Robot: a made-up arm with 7 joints.
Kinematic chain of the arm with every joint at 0, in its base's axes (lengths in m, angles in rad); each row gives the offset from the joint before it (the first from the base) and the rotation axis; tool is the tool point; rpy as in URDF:
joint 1: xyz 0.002 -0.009 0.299 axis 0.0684 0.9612 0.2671
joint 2: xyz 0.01 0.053 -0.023 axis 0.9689 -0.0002 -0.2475
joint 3: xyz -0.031 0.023 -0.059 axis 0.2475 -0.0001 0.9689
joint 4: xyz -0.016 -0.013 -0.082 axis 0.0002 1 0
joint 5: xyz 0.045 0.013 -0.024 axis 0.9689 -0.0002 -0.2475
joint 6: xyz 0.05 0.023 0.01 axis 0.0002 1 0
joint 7: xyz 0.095 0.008 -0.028 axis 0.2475 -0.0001 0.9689
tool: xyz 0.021 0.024 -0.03 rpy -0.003 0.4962 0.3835
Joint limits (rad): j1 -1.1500..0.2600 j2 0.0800..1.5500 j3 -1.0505..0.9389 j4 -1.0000..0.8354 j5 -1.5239..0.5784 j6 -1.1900..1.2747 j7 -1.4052..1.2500
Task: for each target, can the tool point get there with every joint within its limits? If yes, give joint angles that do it. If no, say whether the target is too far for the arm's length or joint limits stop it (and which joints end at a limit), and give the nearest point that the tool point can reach.
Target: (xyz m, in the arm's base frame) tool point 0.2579 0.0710 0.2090
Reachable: yes | joints -0.7141 0.9521 -0.4641 -0.5289 -0.5554 0.7868 -0.7406
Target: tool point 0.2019 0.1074 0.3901
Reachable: yes | joints -0.4847 1.1403 -0.0022 -0.2832 -0.7959 -0.7381 -1.0765
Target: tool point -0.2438 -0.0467 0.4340
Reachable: no: joint limits stop it (at a limit: joint 1, joint 2, joint 3, joint 4) | nearest point -0.1139 0.0416 0.3991 | short by 0.161 m
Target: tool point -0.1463 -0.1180 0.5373
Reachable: no: joint limits stop it (at a limit: joint 1, joint 2, joint 4) | nearest point -0.0587 0.0171 0.4481 | short by 0.184 m
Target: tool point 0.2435 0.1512 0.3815
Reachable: yes | joints -0.8622 0.5569 0.2137 -0.3769 -0.6696 -0.1177 0.2233
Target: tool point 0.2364 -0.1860 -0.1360
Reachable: no: too far | nearest point 0.1845 -0.0738 -0.0112 | short by 0.176 m
